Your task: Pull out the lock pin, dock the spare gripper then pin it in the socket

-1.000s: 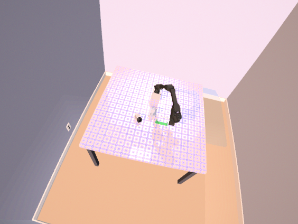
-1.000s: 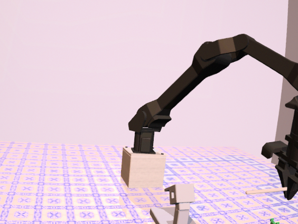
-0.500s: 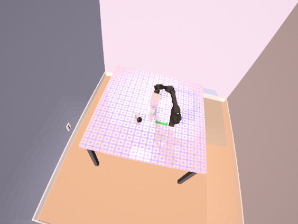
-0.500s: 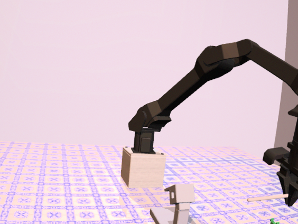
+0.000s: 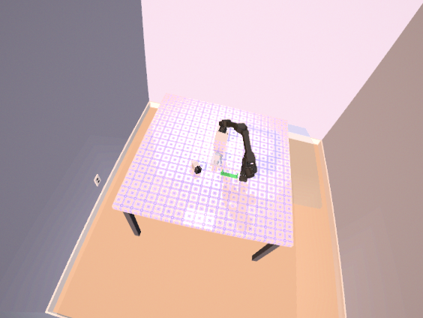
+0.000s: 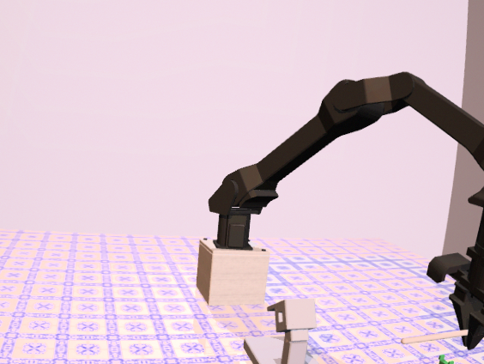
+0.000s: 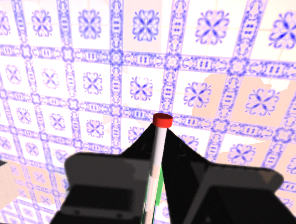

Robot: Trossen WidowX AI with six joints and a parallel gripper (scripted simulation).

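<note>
The green pin holder is 20 mm ahead of my gripper tip, 100 mm to the right of it and 30 mm below it. Round my gripper tip: spare gripper (60 mm ahead, 370 mm to the right, 20 mm below); grey-blue mount (70 mm behind, 240 mm to the right).
</note>
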